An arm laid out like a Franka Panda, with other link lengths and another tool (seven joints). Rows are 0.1 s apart.
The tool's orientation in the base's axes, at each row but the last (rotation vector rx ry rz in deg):
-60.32 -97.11 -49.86
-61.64 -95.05 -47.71
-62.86 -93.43 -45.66
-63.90 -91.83 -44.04
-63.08 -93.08 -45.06
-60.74 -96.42 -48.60
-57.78 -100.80 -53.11
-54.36 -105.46 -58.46
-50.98 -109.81 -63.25
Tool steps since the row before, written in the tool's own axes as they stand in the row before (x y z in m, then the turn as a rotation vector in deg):
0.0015 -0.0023 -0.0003 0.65 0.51 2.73
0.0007 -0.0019 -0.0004 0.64 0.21 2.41
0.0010 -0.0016 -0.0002 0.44 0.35 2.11
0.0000 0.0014 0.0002 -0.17 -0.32 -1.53
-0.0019 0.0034 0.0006 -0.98 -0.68 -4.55
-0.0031 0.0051 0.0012 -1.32 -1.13 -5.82
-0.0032 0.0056 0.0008 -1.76 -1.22 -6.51
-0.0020 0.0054 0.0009 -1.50 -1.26 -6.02
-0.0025 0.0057 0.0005 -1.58 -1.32 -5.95
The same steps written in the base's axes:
-0.0023 -0.0008 0.0013 -0.58 2.78 -0.21
-0.0017 -0.0009 0.0007 -0.75 2.38 -0.13
-0.0015 -0.0005 0.0010 -0.49 2.12 -0.23
0.0012 0.0007 -0.0001 0.28 -1.52 0.31
0.0031 0.0013 -0.0020 1.13 -4.54 0.47
0.0048 0.0022 -0.0030 1.22 -5.93 0.52
0.0057 0.0021 -0.0023 1.48 -6.68 0.33
0.0052 0.0025 -0.0006 1.21 -6.20 0.38
0.0059 0.0022 -0.0001 1.18 -6.18 0.27

